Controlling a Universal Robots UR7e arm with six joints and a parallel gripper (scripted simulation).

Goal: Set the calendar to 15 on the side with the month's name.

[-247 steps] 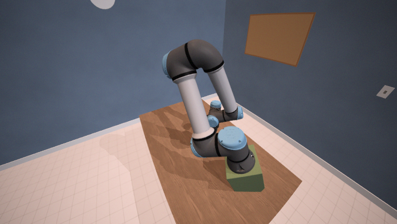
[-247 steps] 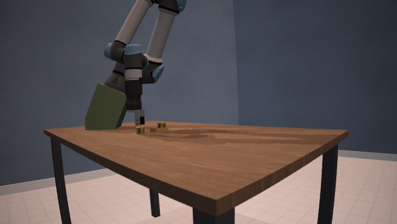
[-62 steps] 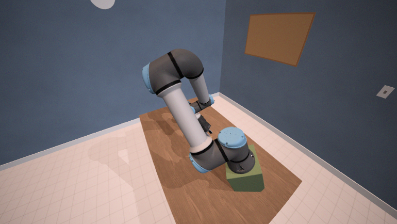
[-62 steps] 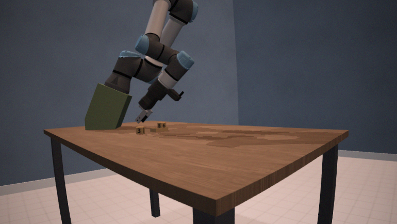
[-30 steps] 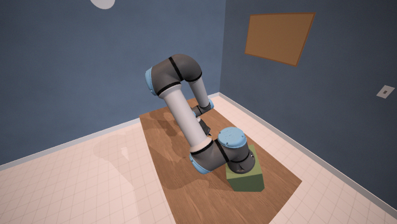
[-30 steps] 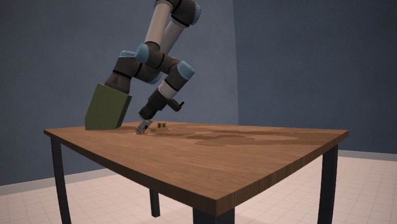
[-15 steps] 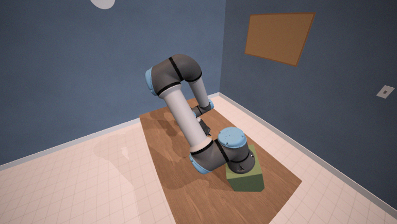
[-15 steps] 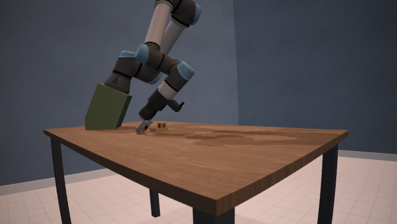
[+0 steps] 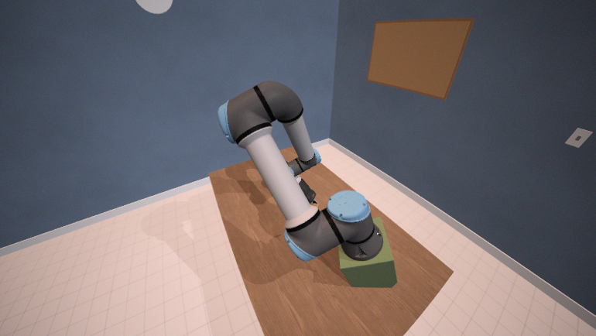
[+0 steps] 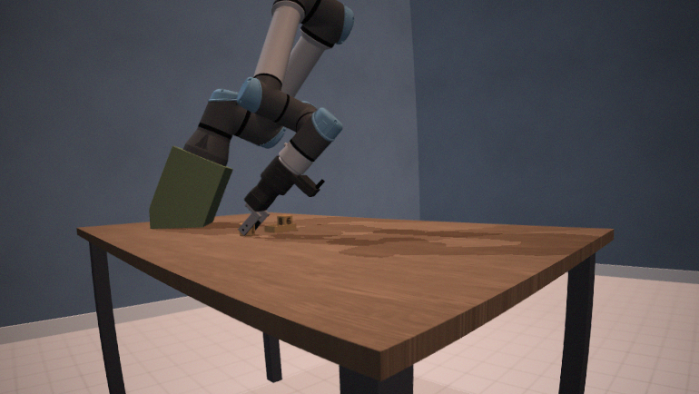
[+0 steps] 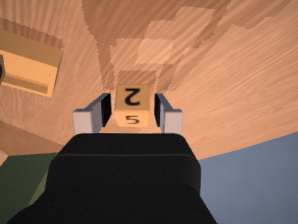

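My hand is 10 mm past the wooden cube and 10 mm above it. The rest, counted from my hand: wooden tray (100 mm to the left, 20 mm behind, 10 mm below).
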